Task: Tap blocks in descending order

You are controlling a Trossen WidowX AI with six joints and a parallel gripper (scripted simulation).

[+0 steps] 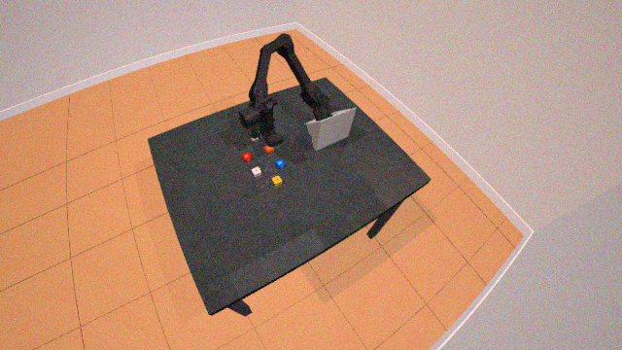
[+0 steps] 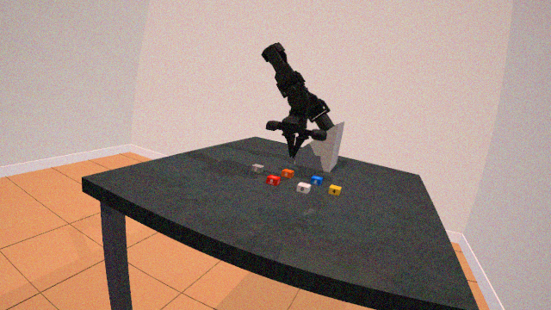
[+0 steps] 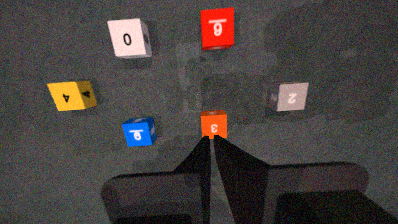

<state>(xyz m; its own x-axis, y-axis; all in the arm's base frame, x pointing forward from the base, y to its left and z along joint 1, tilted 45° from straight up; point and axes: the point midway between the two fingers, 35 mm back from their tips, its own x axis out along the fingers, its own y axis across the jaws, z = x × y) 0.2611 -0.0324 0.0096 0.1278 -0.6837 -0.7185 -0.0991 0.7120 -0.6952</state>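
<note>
The orange block is 10 mm behind my gripper tip, 10 mm to the right of it and 60 mm below it. From my gripper tip the other things lie so: grey block 30 mm ahead, 100 mm to the right, 60 mm below; then red block 100 mm ahead, 60 mm below; then blue block 20 mm behind, 90 mm to the left, 60 mm below.
</note>
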